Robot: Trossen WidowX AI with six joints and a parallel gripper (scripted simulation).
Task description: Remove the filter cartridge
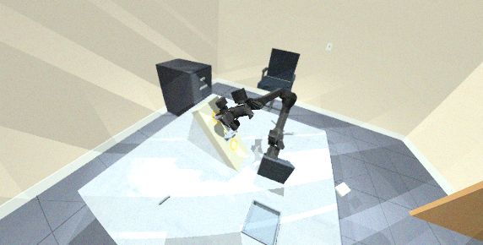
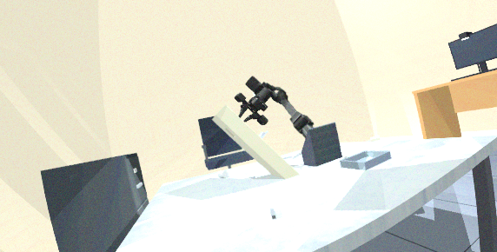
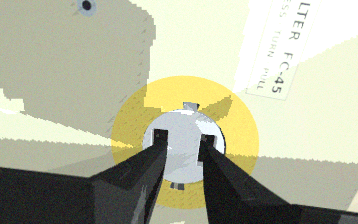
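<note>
Right now the round filter cartridge is 1 cm below my gripper tip and 1 cm ahead of it. Round my gripper tip: white card (85 cm behind, 28 cm below, 13 cm to the right); then grey tray (43 cm behind, 28 cm below, 25 cm to the left); then small grey stick (42 cm to the left, 28 cm below, 3 cm ahead).
</note>
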